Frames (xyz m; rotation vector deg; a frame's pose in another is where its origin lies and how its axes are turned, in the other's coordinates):
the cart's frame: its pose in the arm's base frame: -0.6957 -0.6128 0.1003 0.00 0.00 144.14
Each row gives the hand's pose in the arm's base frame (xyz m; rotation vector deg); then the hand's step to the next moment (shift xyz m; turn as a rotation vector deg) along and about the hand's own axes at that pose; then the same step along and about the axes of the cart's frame.
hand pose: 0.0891 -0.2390 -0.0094 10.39 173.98 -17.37
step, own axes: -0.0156 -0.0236 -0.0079 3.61 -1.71 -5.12
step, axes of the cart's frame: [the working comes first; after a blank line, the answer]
step, axes of the arm's base frame: 0.0119 -0.0231 0.0137 -4.16 -0.24 4.98

-0.0232 0.0117 0.0137 3.23 2.63 4.98
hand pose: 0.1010 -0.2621 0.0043 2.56 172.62 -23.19
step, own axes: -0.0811 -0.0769 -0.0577 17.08 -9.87 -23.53
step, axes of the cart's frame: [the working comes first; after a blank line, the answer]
step, axes of the arm's base frame: 0.0718 -0.0601 0.0839 -19.67 -3.02 23.38

-0.0934 0.0067 0.0839 14.17 13.97 23.38
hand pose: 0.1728 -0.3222 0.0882 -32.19 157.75 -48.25
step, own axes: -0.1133 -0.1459 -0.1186 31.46 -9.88 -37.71
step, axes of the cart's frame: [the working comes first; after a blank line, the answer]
step, axes of the arm's base frame: 0.1100 -0.0060 0.1899 -36.99 -2.00 33.73

-0.0926 -0.0596 0.1899 28.81 23.28 33.73
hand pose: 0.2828 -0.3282 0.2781 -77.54 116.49 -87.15
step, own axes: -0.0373 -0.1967 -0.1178 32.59 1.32 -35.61
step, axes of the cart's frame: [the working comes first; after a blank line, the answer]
step, axes of the arm's base frame: 0.0418 0.0984 0.2062 -41.94 -4.00 23.59

0.0238 -0.1042 0.2062 31.65 27.81 23.59
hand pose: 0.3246 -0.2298 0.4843 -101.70 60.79 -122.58
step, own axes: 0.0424 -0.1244 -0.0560 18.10 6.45 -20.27
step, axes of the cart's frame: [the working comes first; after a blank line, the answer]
step, axes of the arm's base frame: -0.0251 0.0913 0.1070 -25.48 -6.21 9.61

0.0738 -0.0593 0.1070 17.01 19.96 9.61
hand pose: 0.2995 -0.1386 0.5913 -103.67 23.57 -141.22
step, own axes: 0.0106 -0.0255 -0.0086 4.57 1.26 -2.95
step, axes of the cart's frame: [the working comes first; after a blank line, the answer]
step, axes of the arm's base frame: -0.0086 0.0240 0.0137 -4.35 -1.60 3.12

0.0210 -0.0144 0.0137 2.58 3.85 3.12
